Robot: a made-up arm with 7 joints.
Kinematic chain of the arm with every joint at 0, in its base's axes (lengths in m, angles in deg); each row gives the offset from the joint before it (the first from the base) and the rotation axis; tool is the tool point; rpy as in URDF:
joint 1: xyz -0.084 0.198 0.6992 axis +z
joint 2: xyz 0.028 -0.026 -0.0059 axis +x
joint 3: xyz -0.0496 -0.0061 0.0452 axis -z
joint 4: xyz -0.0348 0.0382 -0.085 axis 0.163 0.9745 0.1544
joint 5: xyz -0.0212 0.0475 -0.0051 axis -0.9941 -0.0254 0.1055
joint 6: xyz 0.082 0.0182 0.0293 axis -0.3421 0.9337 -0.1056
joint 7: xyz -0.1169 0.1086 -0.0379 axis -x
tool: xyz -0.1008 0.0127 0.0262 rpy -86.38 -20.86 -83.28
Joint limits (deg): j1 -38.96..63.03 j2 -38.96..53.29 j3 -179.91..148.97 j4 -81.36..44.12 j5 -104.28..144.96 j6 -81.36..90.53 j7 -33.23..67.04
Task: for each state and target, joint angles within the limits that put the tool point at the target. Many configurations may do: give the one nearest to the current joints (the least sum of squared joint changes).
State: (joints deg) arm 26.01 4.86 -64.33 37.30 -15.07 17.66 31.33
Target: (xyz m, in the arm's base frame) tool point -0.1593 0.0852 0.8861
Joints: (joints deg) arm 37.54 13.60 -65.68 44.12 -46.64 28.28 25.14
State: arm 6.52 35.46 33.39 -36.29 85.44 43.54 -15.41
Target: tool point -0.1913 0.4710 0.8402
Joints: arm 13.92 53.29 15.64 -13.72 64.66 60.97 -11.50
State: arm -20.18 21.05 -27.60 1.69 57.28 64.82 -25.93
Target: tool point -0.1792 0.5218 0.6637
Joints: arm -25.72 17.52 -15.73 -4.00 57.87 60.30 -28.41
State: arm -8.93 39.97 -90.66 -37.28 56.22 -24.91 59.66
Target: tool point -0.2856 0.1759 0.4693
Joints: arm 35.37 36.75 -82.84 -40.00 39.93 -17.76 54.28
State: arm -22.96 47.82 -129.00 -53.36 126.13 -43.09 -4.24
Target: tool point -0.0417 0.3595 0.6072
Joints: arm -22.21 53.29 -132.88 -74.61 93.06 -31.44 7.73
